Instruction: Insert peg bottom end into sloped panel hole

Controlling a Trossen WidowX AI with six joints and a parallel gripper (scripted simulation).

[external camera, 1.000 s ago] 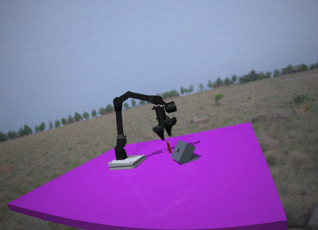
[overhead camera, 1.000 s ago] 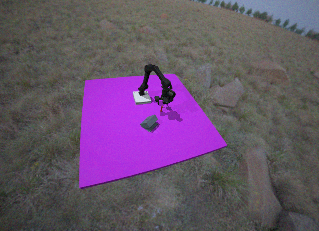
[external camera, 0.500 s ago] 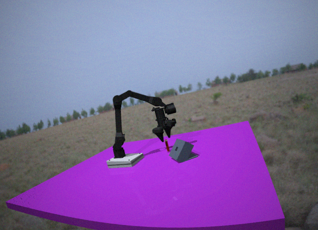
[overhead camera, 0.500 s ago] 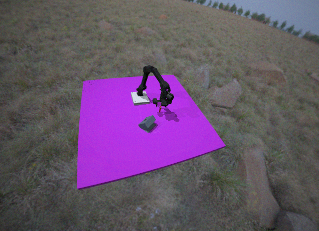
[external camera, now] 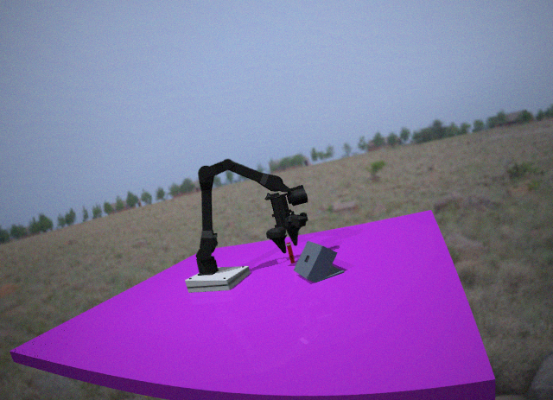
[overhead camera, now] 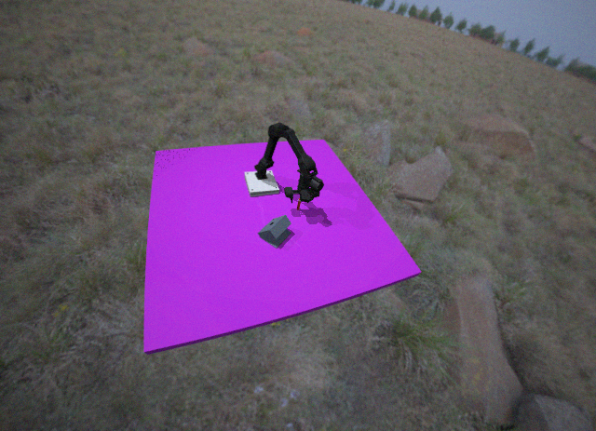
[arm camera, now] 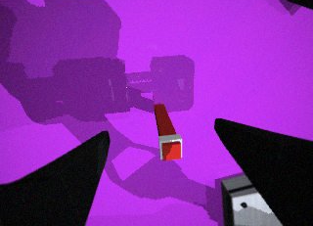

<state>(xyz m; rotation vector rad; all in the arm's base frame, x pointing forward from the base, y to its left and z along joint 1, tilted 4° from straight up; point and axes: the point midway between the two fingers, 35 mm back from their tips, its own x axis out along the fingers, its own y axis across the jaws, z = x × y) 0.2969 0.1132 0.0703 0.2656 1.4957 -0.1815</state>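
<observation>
Now: gripper tip right at the red peg. Also, from my gripper tip: grey sloped panel: 200 mm to the right, 120 mm ahead, 10 mm below.
</observation>
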